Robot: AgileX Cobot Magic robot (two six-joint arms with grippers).
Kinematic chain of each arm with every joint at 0, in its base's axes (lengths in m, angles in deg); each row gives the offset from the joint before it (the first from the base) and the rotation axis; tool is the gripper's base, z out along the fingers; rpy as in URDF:
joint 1: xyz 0 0 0.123 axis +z
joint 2: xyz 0 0 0 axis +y
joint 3: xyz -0.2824 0 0.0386 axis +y
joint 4: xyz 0.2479 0 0.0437 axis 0.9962 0 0.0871
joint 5: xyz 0 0 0 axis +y
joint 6: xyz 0.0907 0 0.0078 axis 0.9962 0 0.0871
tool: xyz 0 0 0 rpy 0 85 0
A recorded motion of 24 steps. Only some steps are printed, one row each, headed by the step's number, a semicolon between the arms.
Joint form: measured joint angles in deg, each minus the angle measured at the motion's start. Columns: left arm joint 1, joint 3, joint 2, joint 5, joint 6, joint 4; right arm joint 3, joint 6, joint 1, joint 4, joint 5, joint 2.
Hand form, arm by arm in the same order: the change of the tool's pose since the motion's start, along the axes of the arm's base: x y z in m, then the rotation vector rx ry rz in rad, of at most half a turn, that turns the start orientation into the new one. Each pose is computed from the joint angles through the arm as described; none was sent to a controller.
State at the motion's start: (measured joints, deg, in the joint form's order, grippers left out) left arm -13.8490 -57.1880 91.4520 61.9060 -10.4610 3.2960; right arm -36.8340 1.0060 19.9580 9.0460 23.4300 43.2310
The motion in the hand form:
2: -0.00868 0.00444 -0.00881 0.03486 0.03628 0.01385; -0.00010 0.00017 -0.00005 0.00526 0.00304 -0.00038
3: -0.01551 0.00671 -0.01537 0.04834 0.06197 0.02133; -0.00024 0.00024 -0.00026 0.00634 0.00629 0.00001
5: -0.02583 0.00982 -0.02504 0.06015 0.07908 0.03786; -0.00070 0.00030 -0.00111 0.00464 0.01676 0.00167
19: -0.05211 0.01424 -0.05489 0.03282 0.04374 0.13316; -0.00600 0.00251 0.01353 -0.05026 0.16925 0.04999
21: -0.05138 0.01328 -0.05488 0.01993 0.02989 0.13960; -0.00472 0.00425 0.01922 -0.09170 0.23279 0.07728
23: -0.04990 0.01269 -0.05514 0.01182 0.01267 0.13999; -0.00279 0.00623 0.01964 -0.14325 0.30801 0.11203
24: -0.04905 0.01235 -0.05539 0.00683 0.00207 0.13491; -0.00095 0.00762 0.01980 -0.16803 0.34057 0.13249
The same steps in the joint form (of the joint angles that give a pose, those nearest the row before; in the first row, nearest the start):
2: 0.00 2.55 -0.21 0.25 -1.58 1.58; 0.00 0.05 0.00 0.29 0.06 0.00
3: 0.00 4.53 -0.40 0.13 -2.26 2.00; 0.00 0.05 0.00 0.41 0.21 0.00
5: 0.00 7.86 -1.01 -1.37 -3.61 2.47; 0.00 0.05 0.00 0.53 0.82 0.00
19: 0.00 18.02 -2.67 -11.95 -9.31 1.62; -6.71 -0.51 0.00 1.11 15.53 1.53
21: 0.00 18.13 -2.80 -12.91 -9.34 1.05; -9.84 -1.62 0.00 1.12 21.32 3.30
23: 0.00 18.17 -2.80 -14.04 -9.34 0.94; -12.06 -3.34 0.00 1.25 26.83 5.34
24: 0.00 18.23 -2.80 -14.78 -9.04 0.89; -13.13 -4.49 0.00 1.46 29.15 6.52

